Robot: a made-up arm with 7 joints.
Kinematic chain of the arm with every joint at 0, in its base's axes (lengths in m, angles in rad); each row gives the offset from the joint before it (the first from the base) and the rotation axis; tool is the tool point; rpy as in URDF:
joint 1: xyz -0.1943 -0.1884 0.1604 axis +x
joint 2: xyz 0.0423 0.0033 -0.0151 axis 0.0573 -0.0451 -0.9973
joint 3: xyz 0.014 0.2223 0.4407 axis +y
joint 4: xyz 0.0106 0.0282 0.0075 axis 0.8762 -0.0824 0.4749
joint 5: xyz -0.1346 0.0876 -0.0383 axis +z
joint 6: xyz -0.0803 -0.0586 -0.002 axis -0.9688 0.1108 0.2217
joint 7: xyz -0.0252 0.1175 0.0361 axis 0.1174 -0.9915 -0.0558
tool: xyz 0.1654 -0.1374 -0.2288 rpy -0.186 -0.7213 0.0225
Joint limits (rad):
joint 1: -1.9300..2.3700
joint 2: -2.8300..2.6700
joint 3: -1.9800..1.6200
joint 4: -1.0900..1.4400
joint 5: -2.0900..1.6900
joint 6: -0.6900..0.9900
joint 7: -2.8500..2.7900
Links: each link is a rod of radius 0.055 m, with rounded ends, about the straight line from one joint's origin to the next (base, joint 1, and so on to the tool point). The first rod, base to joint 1, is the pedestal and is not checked.
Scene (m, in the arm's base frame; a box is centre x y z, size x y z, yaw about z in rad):
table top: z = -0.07
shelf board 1: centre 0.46 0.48 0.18 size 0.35 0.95 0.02 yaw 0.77
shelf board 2: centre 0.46 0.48 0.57 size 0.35 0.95 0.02 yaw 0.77
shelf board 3: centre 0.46 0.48 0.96 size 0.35 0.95 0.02 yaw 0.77
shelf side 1: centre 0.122 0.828 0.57 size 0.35 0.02 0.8 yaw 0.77
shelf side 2: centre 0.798 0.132 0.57 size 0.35 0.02 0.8 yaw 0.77
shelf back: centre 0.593 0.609 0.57 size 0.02 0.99 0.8 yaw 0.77
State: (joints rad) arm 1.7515 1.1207 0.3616 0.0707 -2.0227 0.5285 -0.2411
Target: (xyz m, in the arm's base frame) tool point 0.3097 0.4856 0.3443
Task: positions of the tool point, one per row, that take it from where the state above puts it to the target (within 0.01 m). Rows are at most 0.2 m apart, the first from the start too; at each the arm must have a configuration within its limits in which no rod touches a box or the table.
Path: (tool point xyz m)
1: 0.0665 -0.4903 0.6698
2: 0.0779 -0.3299 0.7281
3: 0.0889 -0.1614 0.7363
4: 0.0992 -0.0003 0.6948
5: 0.1088 0.1389 0.6089
6: 0.1178 0.2442 0.4879
7: 0.1259 0.3074 0.3443
8: 0.2304 0.4052 0.3316
9: 0.3097 0.4856 0.3443

